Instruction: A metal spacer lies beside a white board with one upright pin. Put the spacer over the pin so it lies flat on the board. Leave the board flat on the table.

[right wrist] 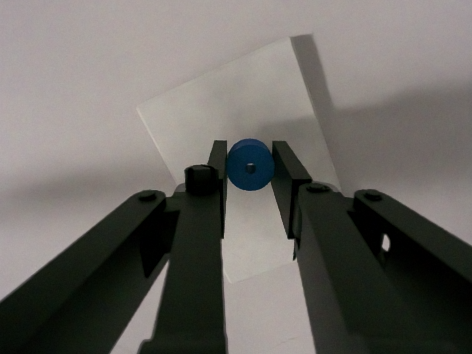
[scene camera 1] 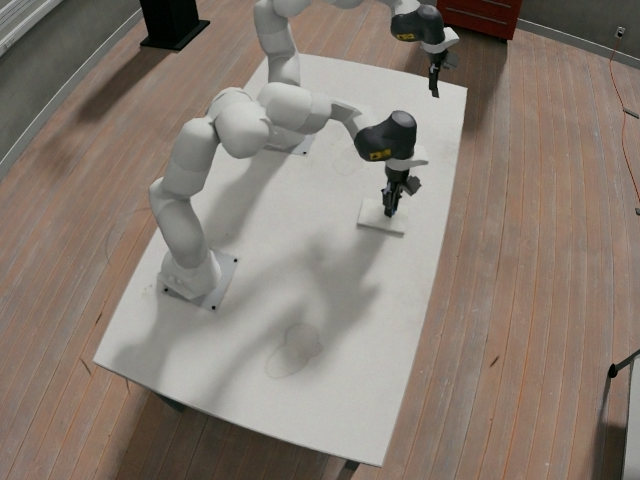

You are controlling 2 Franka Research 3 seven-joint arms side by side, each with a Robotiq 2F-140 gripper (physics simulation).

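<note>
The spacer (right wrist: 240, 175) shows blue in the right wrist view, a small upright round piece with a centre hole. A small grey spot shows inside the hole; whether it is the pin is unclear. My right gripper (scene camera 1: 391, 212) (right wrist: 249, 161) is shut on the spacer, above the white board (scene camera 1: 371, 212) (right wrist: 200, 105). The board looks flat on the table. The pin cannot be made out, and the spacer's underside and any gap to the board are hidden. My left gripper (scene camera 1: 434, 93) is high at the upper right, away from the board; its fingers overlap, so their opening is unclear.
The white table (scene camera 1: 310, 423) carries both arm bases, at its left side in the scene view. The right arm (scene camera 1: 178, 222) reaches across the table to the board. A red drawer cabinet (scene camera 1: 480, 14) stands on the floor behind the table.
</note>
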